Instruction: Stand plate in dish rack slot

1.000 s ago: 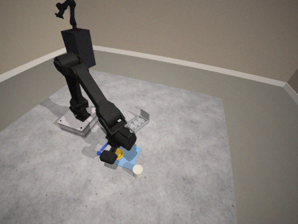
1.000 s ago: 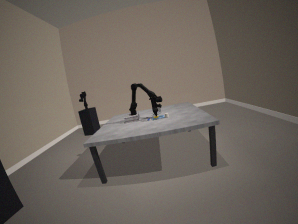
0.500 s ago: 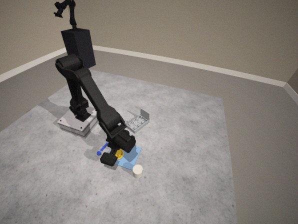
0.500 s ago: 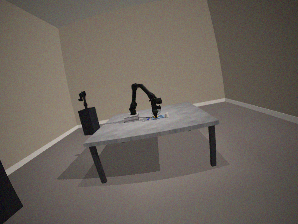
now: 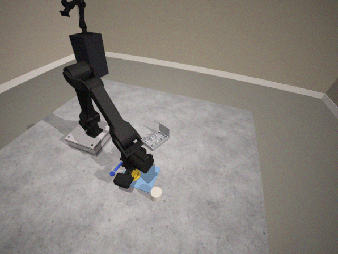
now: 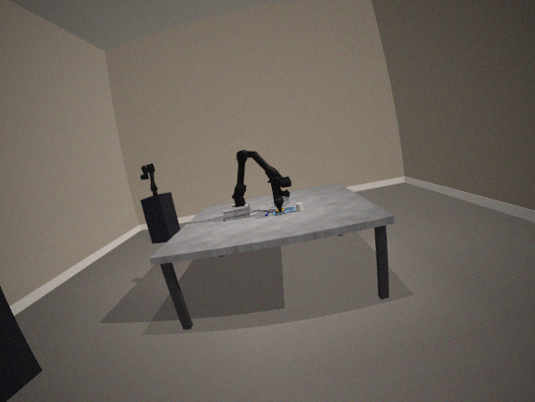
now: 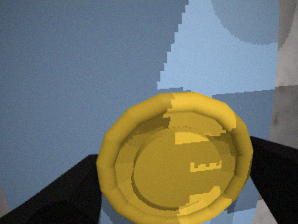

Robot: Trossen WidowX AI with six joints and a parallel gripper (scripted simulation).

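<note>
My gripper tip is 2 cm to the right of the light blue mat, 2 cm short of it and 1 cm above it. The rest, counted from my gripper tip: yellow plate 1 cm above; then white cylinder 14 cm ahead, 3 cm to the right, 2 cm above; then grey dish rack 24 cm to the left, 2 cm behind, 1 cm above.
</note>
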